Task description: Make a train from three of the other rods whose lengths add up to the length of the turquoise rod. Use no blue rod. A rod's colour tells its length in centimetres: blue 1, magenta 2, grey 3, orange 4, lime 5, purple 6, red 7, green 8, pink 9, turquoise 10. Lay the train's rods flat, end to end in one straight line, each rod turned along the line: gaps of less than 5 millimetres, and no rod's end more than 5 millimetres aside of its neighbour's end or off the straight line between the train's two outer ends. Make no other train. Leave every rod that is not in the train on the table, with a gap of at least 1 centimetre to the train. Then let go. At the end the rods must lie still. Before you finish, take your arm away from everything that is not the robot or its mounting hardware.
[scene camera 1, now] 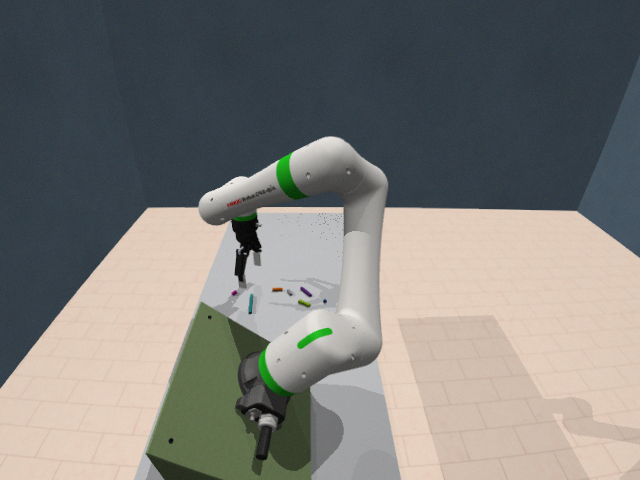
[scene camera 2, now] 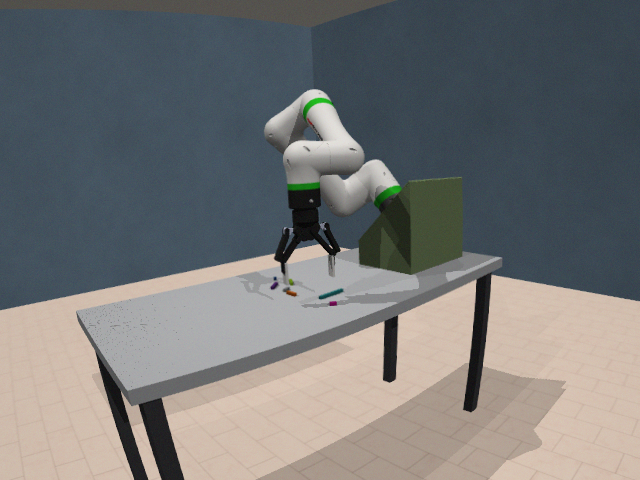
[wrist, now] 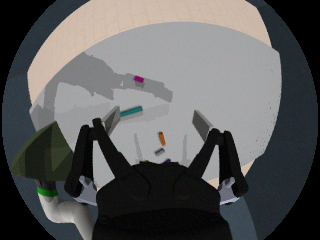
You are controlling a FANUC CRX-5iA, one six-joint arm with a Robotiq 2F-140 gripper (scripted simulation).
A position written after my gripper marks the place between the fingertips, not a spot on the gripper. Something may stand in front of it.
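Observation:
What I can see is my gripper (scene camera 2: pixel 309 280), (scene camera 1: pixel 250 275), (wrist: pixel 156 114). So scene camera 2, scene camera 1 and the wrist view show me that gripper.

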